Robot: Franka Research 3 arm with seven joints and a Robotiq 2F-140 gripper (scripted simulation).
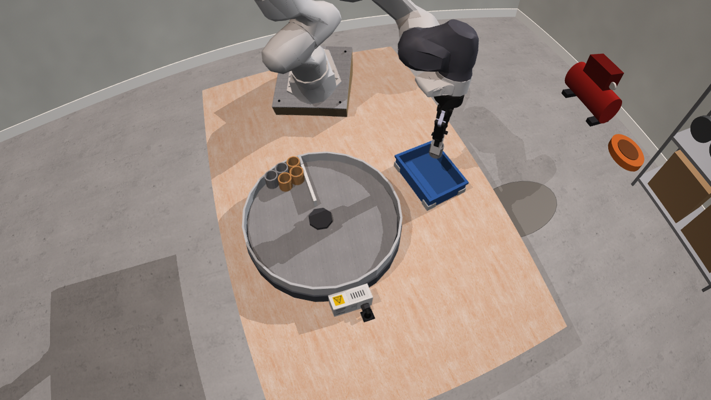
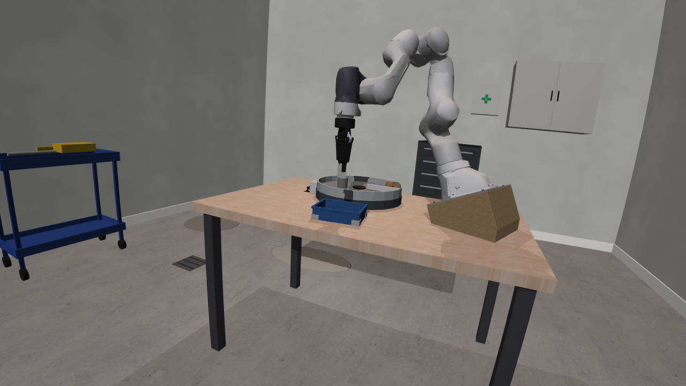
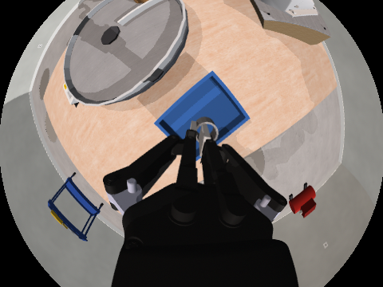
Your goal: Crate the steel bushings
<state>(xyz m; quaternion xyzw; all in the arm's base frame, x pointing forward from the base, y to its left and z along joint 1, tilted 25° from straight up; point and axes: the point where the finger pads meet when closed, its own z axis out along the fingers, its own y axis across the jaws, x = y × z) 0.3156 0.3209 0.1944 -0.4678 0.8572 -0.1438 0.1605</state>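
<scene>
My gripper is now 160 mm above the blue crate, 10 mm to the right of it and 10 mm past it. Also, from my hand: round grey turning table 330 mm to the right, 130 mm below, 110 mm ahead.
</scene>
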